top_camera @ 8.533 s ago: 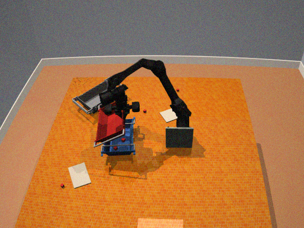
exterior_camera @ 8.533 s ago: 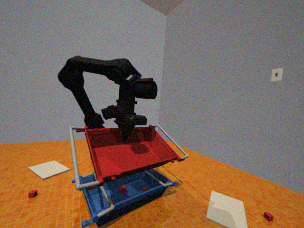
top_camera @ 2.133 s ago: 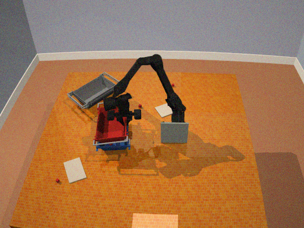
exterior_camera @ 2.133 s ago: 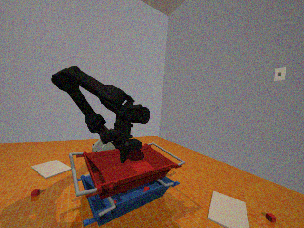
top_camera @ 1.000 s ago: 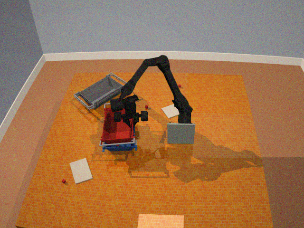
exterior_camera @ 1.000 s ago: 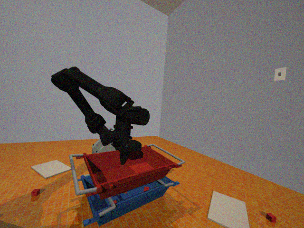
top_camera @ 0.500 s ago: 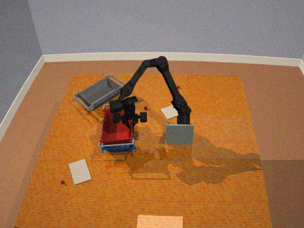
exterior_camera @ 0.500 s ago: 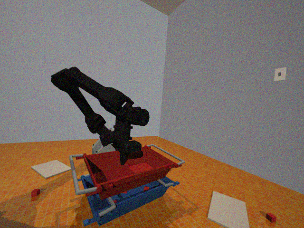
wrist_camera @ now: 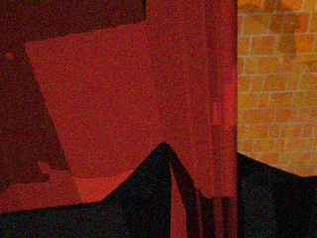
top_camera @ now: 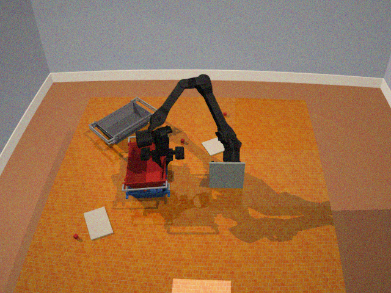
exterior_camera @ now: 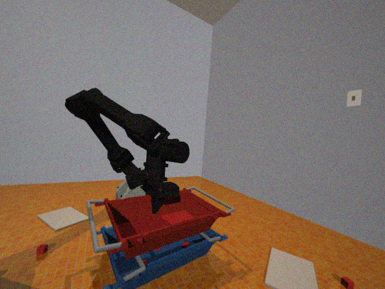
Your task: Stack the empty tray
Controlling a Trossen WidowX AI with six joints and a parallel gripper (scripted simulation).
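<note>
Now: gripper tip 7 cm short of the red tray, 3 cm below it and 2 cm to the right of it.
</note>
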